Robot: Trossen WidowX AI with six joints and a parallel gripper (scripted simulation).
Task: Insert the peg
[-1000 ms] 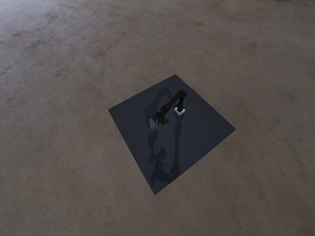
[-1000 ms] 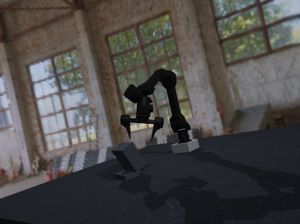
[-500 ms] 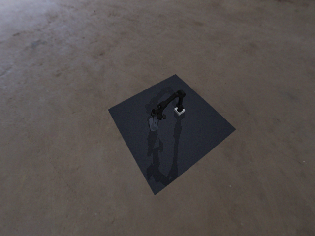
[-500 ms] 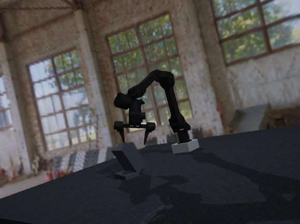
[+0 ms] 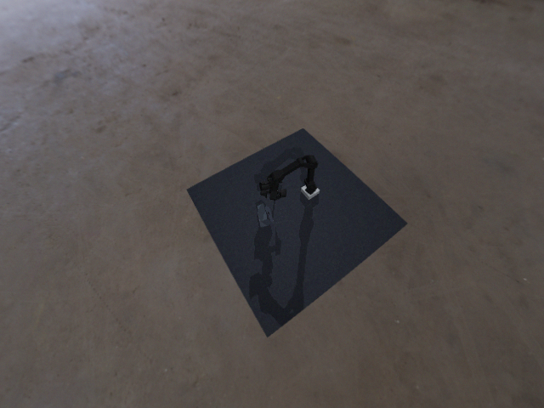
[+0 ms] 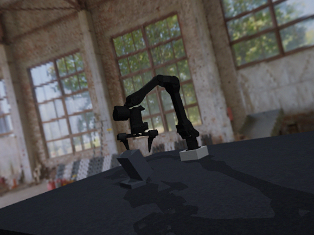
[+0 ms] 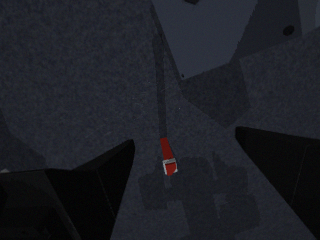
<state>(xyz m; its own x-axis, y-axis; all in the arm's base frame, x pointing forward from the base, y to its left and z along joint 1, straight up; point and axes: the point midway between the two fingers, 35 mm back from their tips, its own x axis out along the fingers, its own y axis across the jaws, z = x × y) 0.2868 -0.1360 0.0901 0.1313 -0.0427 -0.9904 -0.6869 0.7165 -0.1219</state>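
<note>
Now: the red peg 40 mm behind my gripper tip, 20 mm to the right of it and 50 mm below it. The rest, counted from my gripper tip: sloped panel (120 mm ahead, 50 mm to the left, 30 mm below).
</note>
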